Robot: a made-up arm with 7 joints. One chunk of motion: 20 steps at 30 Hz.
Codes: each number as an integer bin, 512 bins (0 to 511) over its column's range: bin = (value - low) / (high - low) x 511, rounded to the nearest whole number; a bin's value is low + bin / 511 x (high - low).
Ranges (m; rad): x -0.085..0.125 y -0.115..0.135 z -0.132..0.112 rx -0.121..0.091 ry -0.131..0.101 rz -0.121..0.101
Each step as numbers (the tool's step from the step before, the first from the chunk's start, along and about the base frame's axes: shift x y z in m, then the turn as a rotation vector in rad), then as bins.
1 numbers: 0.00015 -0.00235 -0.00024 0.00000 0.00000 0.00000
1 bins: 207 230 276 292 289 279
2 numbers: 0.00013 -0.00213 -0.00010 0.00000 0.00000 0.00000
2 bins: 207 231 276 292 289 279
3 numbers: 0.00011 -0.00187 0.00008 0.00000 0.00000 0.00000
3 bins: 207 231 277 292 289 279
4 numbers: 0.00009 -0.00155 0.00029 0.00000 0.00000 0.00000
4 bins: 207 232 277 292 289 279
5 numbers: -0.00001 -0.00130 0.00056 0.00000 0.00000 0.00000
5 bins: 207 232 278 292 289 279
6 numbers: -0.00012 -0.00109 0.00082 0.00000 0.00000 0.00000
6 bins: 207 233 278 292 289 279
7 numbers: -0.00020 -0.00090 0.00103 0.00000 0.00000 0.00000
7 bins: 206 233 279 292 289 279
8 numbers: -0.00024 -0.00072 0.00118 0.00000 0.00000 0.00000
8 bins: 206 234 279 292 289 279
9 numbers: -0.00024 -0.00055 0.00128 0.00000 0.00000 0.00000
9 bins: 206 234 279 292 289 279
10 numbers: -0.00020 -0.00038 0.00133 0.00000 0.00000 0.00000
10 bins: 206 234 279 292 289 279
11 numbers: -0.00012 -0.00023 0.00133 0.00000 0.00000 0.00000
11 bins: 207 235 279 292 289 279
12 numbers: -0.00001 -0.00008 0.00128 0.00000 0.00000 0.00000
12 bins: 207 235 279 292 289 279
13 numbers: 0.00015 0.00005 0.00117 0.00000 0.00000 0.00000
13 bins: 207 235 279 292 289 279
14 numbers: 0.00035 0.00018 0.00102 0.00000 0.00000 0.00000
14 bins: 208 235 279 292 289 279
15 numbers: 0.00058 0.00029 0.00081 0.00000 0.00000 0.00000
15 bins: 208 236 278 292 289 279
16 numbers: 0.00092 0.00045 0.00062 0.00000 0.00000 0.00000
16 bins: 209 236 278 292 289 279
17 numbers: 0.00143 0.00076 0.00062 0.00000 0.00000 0.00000
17 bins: 210 237 278 292 289 279
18 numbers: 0.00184 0.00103 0.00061 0.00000 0.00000 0.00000
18 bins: 211 237 278 292 289 279
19 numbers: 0.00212 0.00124 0.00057 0.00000 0.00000 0.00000
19 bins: 212 238 278 292 289 279
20 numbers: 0.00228 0.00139 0.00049 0.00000 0.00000 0.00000
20 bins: 212 238 277 292 289 279
